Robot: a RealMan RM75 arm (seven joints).
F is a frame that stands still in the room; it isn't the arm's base.
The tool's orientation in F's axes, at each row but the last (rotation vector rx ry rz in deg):
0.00, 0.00, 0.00
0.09, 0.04, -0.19
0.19, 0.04, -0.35
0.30, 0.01, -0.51
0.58, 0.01, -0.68
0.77, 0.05, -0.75
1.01, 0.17, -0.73
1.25, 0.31, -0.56
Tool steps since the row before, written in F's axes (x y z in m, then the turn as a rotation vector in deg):
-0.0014, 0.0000, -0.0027, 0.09, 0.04, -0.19
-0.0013, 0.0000, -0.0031, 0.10, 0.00, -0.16
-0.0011, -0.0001, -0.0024, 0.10, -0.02, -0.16
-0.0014, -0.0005, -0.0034, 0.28, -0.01, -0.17
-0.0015, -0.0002, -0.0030, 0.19, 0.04, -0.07
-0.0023, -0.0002, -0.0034, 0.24, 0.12, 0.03
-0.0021, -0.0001, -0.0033, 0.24, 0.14, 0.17
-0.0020, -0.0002, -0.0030, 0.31, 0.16, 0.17
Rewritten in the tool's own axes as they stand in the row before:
-0.0014, 0.0000, -0.0027, 0.09, 0.04, -0.19
-0.0013, 0.0000, -0.0031, 0.10, 0.00, -0.16
-0.0011, -0.0001, -0.0024, 0.10, -0.02, -0.16
-0.0014, -0.0005, -0.0034, 0.28, -0.01, -0.17
-0.0015, -0.0002, -0.0030, 0.19, 0.04, -0.07
-0.0023, -0.0003, -0.0034, 0.24, 0.12, 0.03
-0.0021, -0.0002, -0.0033, 0.24, 0.15, 0.17
-0.0020, -0.0003, -0.0030, 0.31, 0.17, 0.17

